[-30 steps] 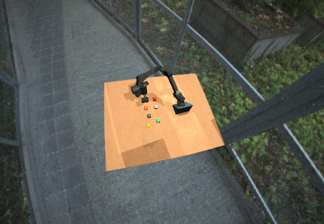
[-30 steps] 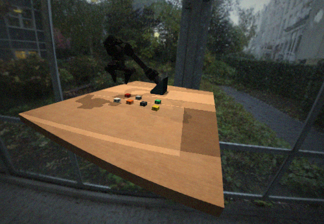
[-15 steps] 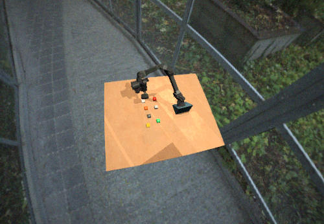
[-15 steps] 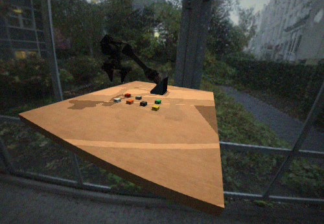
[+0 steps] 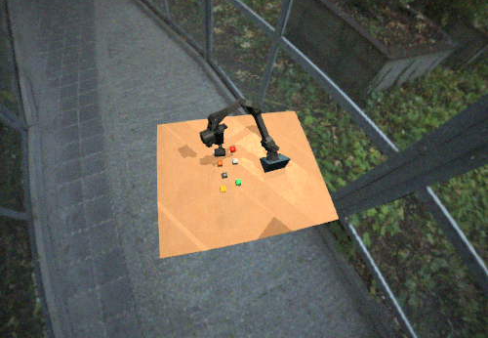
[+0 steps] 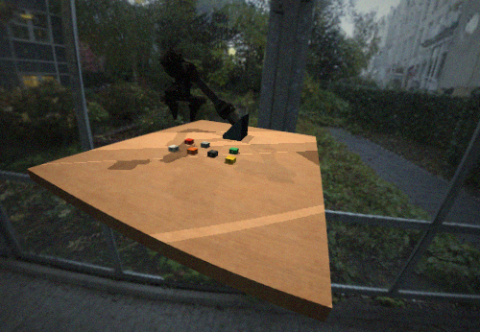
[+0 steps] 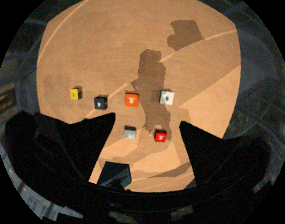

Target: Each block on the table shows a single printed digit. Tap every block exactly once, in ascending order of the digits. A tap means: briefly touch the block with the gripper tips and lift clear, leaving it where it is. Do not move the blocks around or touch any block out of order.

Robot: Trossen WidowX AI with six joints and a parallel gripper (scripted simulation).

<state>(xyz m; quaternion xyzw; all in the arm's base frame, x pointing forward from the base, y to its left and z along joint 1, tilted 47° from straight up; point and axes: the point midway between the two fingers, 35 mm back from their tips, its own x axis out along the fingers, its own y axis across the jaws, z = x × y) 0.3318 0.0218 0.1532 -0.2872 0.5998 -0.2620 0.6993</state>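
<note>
Right now my gripper tip is 10 cm past the green block, 19 cm to the right of it and 12 cm above it. From my gripper tip the other things lie so: grey block 11 cm behind, 4 cm to the left, 12 cm below; then orange block 1 cm behind, 4 cm to the left, 12 cm below; then white block 1 cm ahead, 5 cm to the right, 12 cm below.
</note>
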